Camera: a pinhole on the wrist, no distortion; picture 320 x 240 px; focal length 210.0 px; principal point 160.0 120.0 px. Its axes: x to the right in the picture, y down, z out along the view. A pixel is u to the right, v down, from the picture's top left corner.
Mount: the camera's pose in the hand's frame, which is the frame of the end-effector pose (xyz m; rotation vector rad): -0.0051 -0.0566 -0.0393 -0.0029 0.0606 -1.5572
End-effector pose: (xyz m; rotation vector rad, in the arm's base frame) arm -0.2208 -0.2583 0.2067 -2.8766 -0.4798 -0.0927
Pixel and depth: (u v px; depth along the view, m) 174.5 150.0 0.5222
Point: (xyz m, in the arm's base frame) -0.1588 -0.0183 -0.2262
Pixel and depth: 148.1 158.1 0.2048
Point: -0.1957 -0.1602 0.0618
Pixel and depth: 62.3 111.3 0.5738
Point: -0.1535 -0.3104 -0.3634
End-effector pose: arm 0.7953 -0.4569 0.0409 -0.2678 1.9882 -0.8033
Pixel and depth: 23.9 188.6 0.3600
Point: 1.0218 -0.5308 -0.2606
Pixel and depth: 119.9 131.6 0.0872
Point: 0.8283 -0.5119 0.0497
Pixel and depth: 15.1 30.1 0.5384
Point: 1.3857 -0.3527 -0.1714
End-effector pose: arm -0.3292 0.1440 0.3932 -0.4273 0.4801 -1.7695
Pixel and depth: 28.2 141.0 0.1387
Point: -0.2584 0.1155 0.4665
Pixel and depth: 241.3 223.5 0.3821
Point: -0.3822 -0.0346 0.7937
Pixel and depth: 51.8 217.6 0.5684
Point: 0.0591 -0.2260 0.7353
